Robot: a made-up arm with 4 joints. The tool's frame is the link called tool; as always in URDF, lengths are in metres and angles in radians. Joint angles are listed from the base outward. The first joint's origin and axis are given. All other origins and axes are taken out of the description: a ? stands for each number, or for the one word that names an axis. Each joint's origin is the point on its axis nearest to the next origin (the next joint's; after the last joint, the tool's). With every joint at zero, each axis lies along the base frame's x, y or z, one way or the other. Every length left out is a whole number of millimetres.
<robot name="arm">
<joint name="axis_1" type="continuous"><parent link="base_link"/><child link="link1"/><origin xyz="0.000 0.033 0.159" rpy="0.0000 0.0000 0.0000"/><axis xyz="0 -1 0"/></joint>
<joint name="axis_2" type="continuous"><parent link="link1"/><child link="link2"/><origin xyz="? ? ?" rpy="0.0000 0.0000 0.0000"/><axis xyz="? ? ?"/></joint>
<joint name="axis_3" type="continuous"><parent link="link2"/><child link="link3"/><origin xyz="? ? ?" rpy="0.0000 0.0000 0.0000"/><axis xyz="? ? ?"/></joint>
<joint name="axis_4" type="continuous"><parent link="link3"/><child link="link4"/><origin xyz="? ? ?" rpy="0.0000 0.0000 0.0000"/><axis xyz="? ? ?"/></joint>
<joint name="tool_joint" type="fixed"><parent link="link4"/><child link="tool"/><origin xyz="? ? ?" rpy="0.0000 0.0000 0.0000"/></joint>
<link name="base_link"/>
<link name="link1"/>
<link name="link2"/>
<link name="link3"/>
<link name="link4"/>
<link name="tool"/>
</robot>
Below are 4 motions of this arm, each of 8 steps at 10 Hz.
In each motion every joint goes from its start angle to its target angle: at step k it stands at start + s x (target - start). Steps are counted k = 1, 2, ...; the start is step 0. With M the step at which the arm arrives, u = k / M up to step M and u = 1 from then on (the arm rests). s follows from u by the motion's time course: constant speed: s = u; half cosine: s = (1 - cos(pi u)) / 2; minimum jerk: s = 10 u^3 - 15 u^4 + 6 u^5.
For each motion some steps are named. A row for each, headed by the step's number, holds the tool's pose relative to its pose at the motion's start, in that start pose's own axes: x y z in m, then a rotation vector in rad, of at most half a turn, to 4 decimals.
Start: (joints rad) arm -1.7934 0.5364 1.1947 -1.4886
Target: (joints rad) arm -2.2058 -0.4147 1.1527 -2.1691
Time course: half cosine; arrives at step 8
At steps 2, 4, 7, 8:
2: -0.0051 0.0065 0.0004 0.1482 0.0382 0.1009
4: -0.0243 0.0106 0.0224 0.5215 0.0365 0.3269
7: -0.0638 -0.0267 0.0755 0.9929 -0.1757 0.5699
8: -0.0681 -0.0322 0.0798 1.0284 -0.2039 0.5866

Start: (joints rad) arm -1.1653 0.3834 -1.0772 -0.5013
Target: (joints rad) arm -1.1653 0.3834 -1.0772 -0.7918
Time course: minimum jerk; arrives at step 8
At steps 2, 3, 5, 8:
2: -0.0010 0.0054 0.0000 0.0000 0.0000 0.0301
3: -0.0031 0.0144 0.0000 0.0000 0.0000 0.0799
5: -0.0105 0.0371 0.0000 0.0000 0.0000 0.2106
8: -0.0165 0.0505 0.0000 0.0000 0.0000 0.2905

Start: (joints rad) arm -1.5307 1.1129 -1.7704 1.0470
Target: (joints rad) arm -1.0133 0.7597 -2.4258 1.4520
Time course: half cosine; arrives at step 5
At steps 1, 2, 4, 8:
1: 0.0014 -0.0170 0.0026 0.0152 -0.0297 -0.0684
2: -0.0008 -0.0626 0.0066 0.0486 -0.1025 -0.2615
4: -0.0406 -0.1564 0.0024 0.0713 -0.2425 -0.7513
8: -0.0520 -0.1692 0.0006 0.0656 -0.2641 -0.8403

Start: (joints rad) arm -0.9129 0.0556 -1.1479 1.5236
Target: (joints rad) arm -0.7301 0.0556 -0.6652 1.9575
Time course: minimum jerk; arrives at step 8
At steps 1, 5, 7, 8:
1: 0.0011 -0.0020 -0.0013 0.0016 0.0079 -0.0096
5: 0.0218 -0.0879 -0.0695 0.0355 0.3653 -0.4209
7: 0.0155 -0.1162 -0.0958 0.0300 0.5017 -0.5613
8: 0.0149 -0.1179 -0.0974 0.0294 0.5102 -0.5697

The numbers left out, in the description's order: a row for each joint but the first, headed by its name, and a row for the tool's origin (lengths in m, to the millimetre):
axis_2: xyz 0.082 0.000 0.025, axis 0 0 -1
axis_3: xyz -0.032 0.025 0.000, axis 1 0 0
axis_4: xyz 0.000 -0.002 0.091, axis 0 0 -1
tool: xyz 0.181 0.031 0.000

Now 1 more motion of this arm.
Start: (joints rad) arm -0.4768 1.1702 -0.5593 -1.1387
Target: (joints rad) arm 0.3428 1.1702 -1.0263 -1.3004
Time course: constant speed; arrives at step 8
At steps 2, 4, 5, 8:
2: -0.0239 -0.0018 0.0272 -0.0308 -0.0920 -0.0058
4: -0.0507 -0.0040 0.0498 -0.0595 -0.1807 -0.0189
5: -0.0650 -0.0053 0.0592 -0.0727 -0.2238 -0.0279
8: -0.1098 -0.0093 0.0802 -0.1058 -0.3488 -0.0631

